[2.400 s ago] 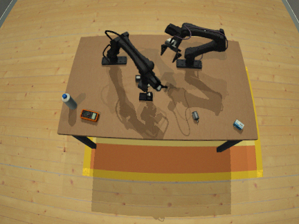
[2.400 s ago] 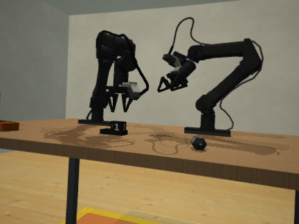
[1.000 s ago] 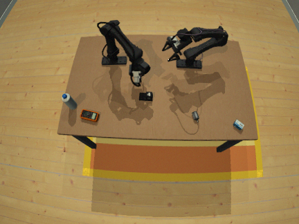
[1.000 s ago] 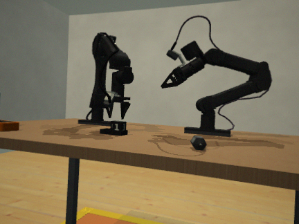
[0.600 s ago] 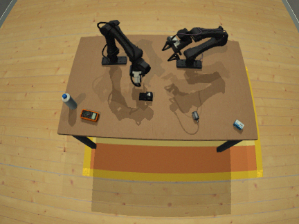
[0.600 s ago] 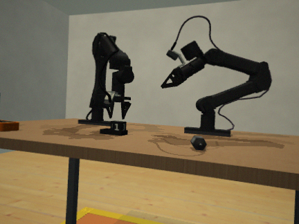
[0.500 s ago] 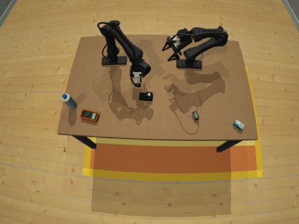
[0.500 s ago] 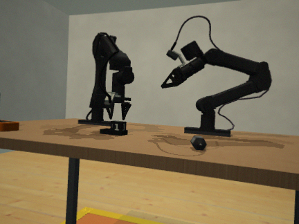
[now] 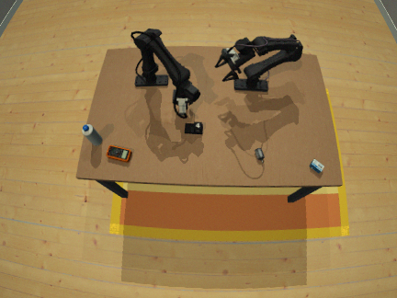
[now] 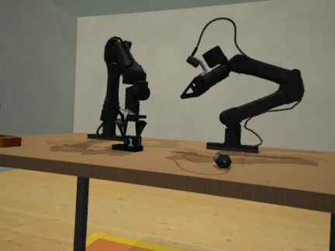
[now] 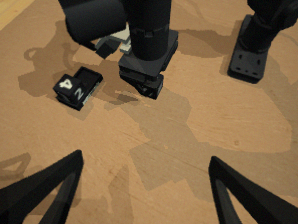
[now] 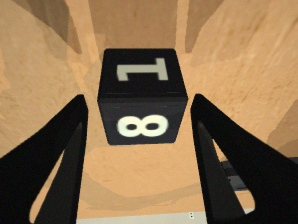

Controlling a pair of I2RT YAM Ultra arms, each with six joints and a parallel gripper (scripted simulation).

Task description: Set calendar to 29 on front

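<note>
Now: the black calendar tray 140 mm ahead of my right hand, 60 mm to the left of it and 20 mm below it.
</note>
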